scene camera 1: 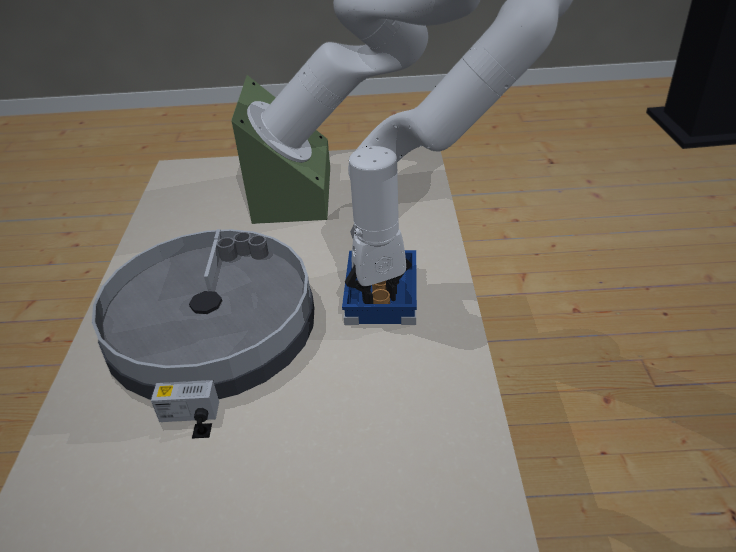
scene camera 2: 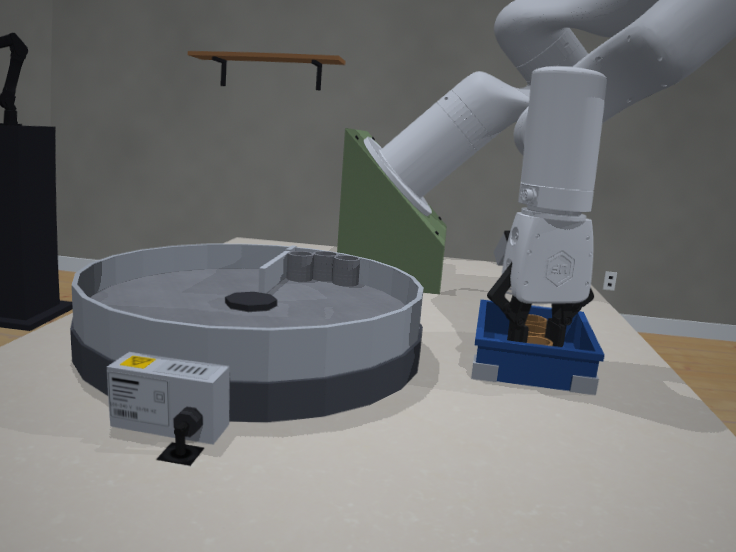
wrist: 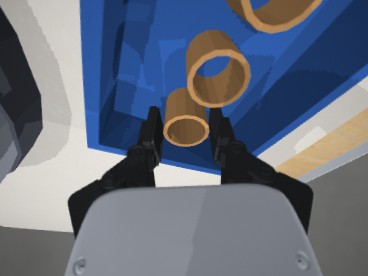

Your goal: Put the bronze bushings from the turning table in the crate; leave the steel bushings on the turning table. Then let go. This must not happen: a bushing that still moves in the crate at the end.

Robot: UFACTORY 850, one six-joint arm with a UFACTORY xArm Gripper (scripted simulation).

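Observation:
There is a bronze bushing (wrist: 185, 124) here, and a bronze bushing (wrist: 220, 90) as well. I also see a crate (scene camera 2: 574, 368), and I find the crate (scene camera 1: 402, 311) (wrist: 129, 62) in further views too. As for my gripper (scene camera 2: 533, 353), the wrist view has it too, with the gripper (wrist: 185, 116) in its frame.

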